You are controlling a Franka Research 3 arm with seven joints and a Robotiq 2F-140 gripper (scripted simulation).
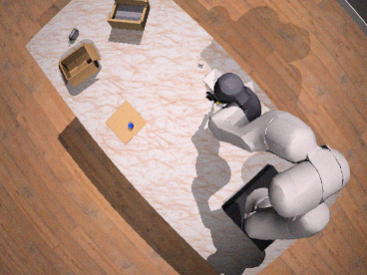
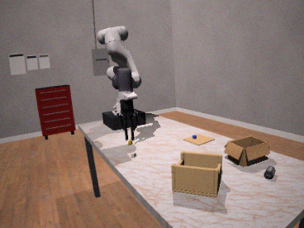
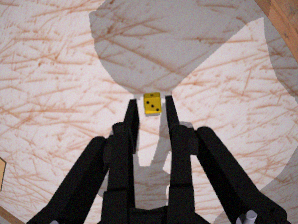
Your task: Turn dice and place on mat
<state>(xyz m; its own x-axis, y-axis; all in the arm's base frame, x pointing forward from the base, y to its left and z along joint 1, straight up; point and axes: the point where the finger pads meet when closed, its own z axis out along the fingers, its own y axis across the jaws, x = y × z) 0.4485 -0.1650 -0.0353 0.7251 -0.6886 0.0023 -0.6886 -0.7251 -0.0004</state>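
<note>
Now: hand 5 cm above the yellow die. Also, from my hand: white die 18 cm ahead, 6 cm to the right, 5 cm below; then blue die 36 cm to the left, 18 cm ahead, 5 cm below; then tan mat 37 cm to the left, 21 cm ahead, 6 cm below.
</note>
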